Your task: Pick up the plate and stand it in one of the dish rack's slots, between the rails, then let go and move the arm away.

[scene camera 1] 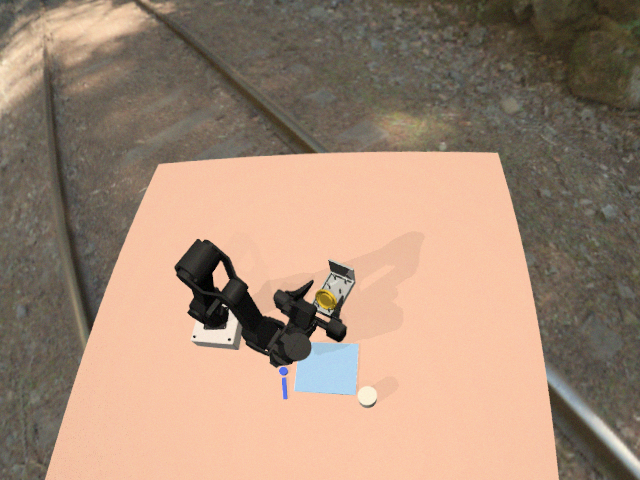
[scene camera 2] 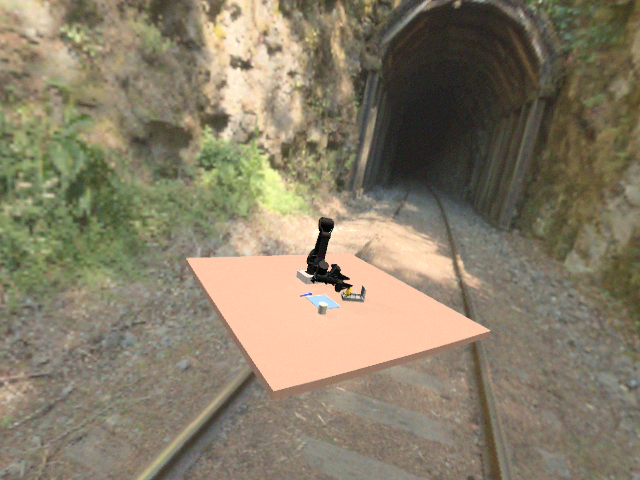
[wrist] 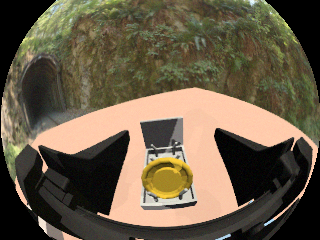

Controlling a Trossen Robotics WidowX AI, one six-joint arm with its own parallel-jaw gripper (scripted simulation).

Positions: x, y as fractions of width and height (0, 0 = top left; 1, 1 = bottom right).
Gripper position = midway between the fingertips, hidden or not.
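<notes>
State of my gripper (scene camera 1: 0.51, 0.60), visible also at (wrist: 0.54, 0.56): open, holding nothing. Also visible are a yellow plate (wrist: 0.52, 0.74), a dish rack (scene camera 1: 0.53, 0.58), again at (wrist: 0.51, 0.57), and a light blue mat (scene camera 1: 0.52, 0.77).
</notes>
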